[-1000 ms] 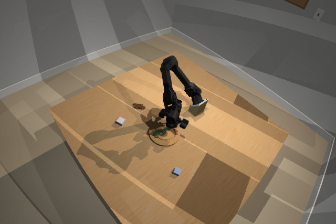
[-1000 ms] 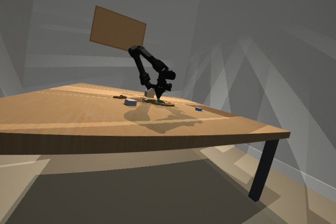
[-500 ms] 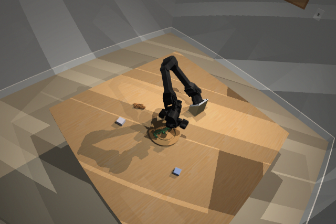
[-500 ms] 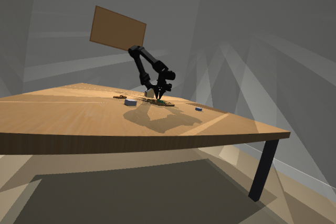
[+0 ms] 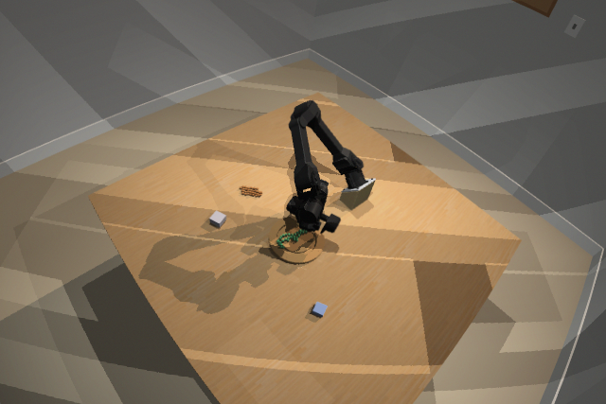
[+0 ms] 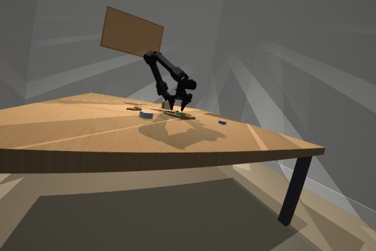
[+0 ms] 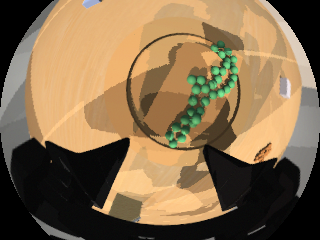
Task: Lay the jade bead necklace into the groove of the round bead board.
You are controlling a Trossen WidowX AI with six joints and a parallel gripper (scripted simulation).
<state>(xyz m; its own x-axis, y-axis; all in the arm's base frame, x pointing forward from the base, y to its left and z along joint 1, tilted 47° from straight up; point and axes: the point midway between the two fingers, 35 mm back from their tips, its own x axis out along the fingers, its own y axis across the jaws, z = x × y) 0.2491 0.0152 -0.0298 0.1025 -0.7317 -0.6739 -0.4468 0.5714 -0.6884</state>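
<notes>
The round wooden bead board is 60 mm ahead of my gripper tip, 10 mm to the left of it and 10 mm below it. Also, from my gripper tip: blue block 270 mm to the left, 160 mm ahead, 10 mm below; pale grey block 270 mm ahead, 200 mm to the right, 10 mm below.
</notes>
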